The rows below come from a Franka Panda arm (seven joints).
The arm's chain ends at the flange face. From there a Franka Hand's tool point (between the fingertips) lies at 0.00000 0.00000 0.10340 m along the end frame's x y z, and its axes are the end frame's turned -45 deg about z.
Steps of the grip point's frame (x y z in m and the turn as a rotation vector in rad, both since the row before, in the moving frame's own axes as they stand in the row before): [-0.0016 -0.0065 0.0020 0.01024 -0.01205 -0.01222]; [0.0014 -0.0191 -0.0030 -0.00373 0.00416 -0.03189]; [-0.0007 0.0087 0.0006 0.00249 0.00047 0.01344]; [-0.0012 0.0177 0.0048 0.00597 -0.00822 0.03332]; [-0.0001 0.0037 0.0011 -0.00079 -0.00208 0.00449]
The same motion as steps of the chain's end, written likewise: [-0.0041 -0.0036 0.0020 -0.00128 -0.01576 -0.01222]; [-0.0131 -0.0145 -0.0030 0.00030 0.00558 -0.03189]; [0.0058 0.0069 0.0006 0.00209 -0.00143 0.01344]; [0.0127 0.0132 0.0048 -0.00159 -0.01003 0.03332]; [0.0026 0.0025 0.0011 -0.00203 -0.00091 0.00449]
